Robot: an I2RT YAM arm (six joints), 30 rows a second.
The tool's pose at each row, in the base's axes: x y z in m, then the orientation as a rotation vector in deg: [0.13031, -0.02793, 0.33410, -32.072, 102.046, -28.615]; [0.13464, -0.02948, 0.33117, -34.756, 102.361, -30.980]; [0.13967, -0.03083, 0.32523, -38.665, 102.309, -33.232]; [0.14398, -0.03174, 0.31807, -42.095, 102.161, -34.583]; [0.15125, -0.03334, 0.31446, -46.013, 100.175, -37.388]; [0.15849, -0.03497, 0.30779, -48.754, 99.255, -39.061]
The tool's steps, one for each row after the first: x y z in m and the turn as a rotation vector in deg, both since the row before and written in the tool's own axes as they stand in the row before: [0.00212, -0.00001, 0.00502, -0.089, 0.969, -3.030]; [0.00391, 0.00205, 0.00655, -0.690, 0.608, -3.829]; [0.00440, 0.00348, 0.00626, -0.949, 0.270, -3.045]; [0.00169, 0.00006, 0.00810, 0.306, -0.684, -4.314]; [0.00360, 0.00253, 0.00895, -0.168, -0.138, -2.824]
